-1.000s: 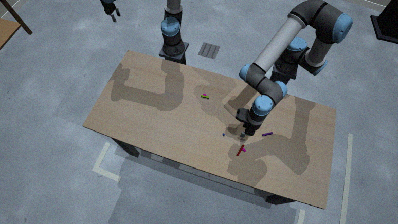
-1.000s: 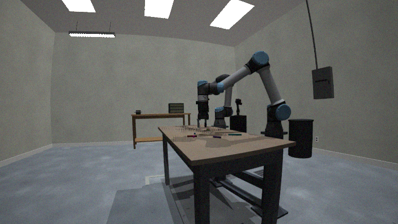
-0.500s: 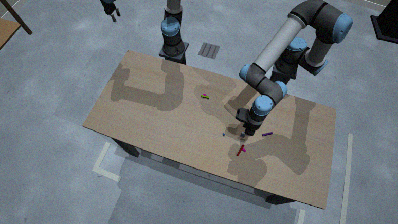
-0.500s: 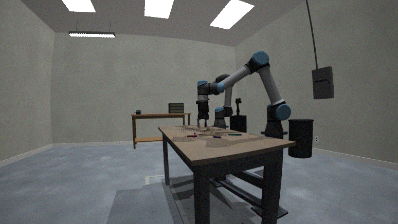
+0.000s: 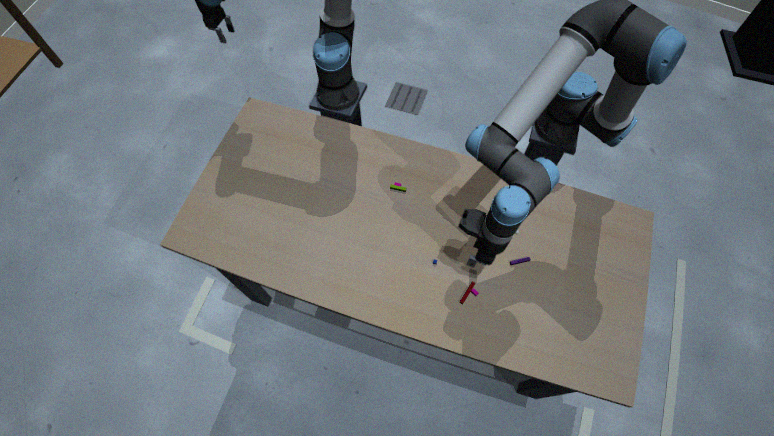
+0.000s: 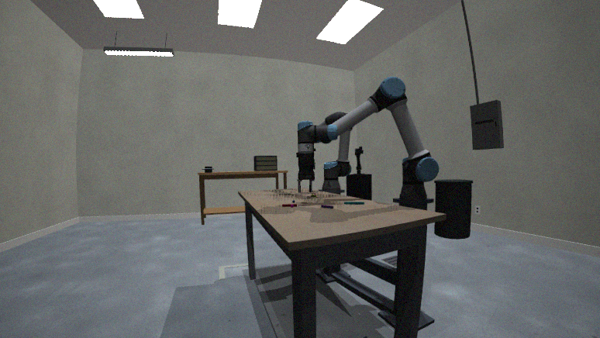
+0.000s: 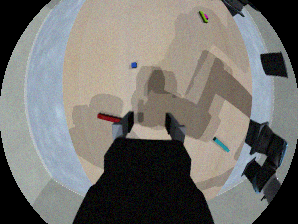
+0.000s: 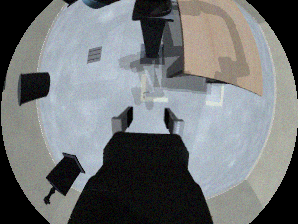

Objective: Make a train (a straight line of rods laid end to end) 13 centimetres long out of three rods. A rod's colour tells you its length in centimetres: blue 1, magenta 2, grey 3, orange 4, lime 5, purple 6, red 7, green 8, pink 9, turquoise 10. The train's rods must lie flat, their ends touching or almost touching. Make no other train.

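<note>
My left gripper is now 30 mm past the purple rod, 140 mm to the right of it and 70 mm above it. The rest, counted from my left hand: turquoise rod 200 mm behind, 140 mm to the left, 70 mm below; blue rod 10 mm ahead, 100 mm to the right, 70 mm below; red rod 90 mm ahead, 70 mm below.
</note>
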